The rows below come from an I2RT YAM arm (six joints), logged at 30 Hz.
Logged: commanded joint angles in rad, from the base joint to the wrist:
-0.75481 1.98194 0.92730 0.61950 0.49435 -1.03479
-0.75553 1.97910 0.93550 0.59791 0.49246 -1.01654
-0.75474 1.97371 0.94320 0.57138 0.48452 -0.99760
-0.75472 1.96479 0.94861 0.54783 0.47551 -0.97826
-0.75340 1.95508 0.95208 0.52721 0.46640 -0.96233
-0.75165 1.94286 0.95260 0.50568 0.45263 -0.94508
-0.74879 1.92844 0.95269 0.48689 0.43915 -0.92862
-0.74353 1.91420 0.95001 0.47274 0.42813 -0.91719
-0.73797 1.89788 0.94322 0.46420 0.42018 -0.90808
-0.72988 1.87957 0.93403 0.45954 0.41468 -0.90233
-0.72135 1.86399 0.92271 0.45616 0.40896 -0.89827
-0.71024 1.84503 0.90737 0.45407 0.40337 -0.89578
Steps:
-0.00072 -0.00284 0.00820 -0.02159 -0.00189 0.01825
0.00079 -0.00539 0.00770 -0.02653 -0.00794 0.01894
0.00002 -0.00892 0.00541 -0.02355 -0.00901 0.01934
0.00132 -0.00971 0.00347 -0.02062 -0.00911 0.01593
0.00175 -0.01222 0.00052 -0.02153 -0.01377 0.01725
0.00286 -0.01442 0.00009 -0.01879 -0.01348 0.01646
0.00526 -0.01424 -0.00268 -0.01415 -0.01102 0.01143
0.00556 -0.01632 -0.00679 -0.00854 -0.00795 0.00911
0.00809 -0.01831 -0.00919 -0.00466 -0.00550 0.00575
0.00853 -0.01558 -0.01132 -0.00338 -0.00572 0.00406
0.01111 -0.01896 -0.01534 -0.00209 -0.00559 0.00249

